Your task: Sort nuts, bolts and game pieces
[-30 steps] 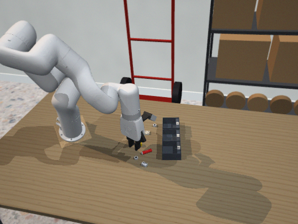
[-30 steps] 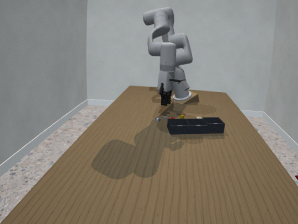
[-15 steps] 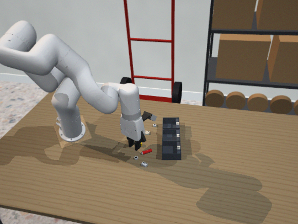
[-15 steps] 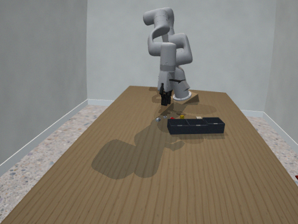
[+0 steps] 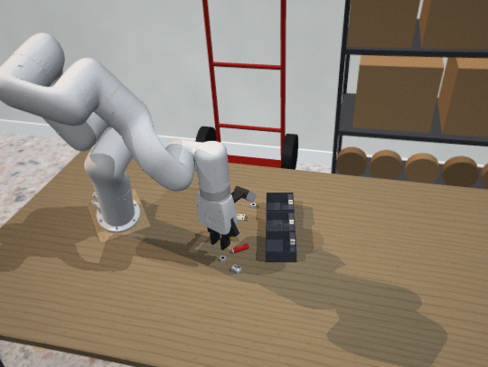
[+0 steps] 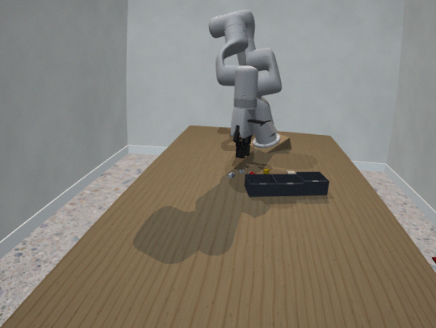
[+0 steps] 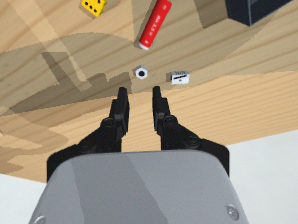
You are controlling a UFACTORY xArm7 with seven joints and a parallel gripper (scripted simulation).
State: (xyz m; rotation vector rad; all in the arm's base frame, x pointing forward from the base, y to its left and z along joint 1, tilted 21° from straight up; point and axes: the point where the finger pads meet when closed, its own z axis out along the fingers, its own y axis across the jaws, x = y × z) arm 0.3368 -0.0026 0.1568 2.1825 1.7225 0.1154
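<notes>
My hand is 7 cm above the metal piece, 5 cm short of it and 2 cm to the left of it. Round my hand: white domino 17 cm to the left, 7 cm below, 3 cm behind; yellow die 8 cm to the left, 7 cm below, 2 cm behind; red cylinder 7 cm below, 5 cm to the left, 3 cm ahead.
</notes>
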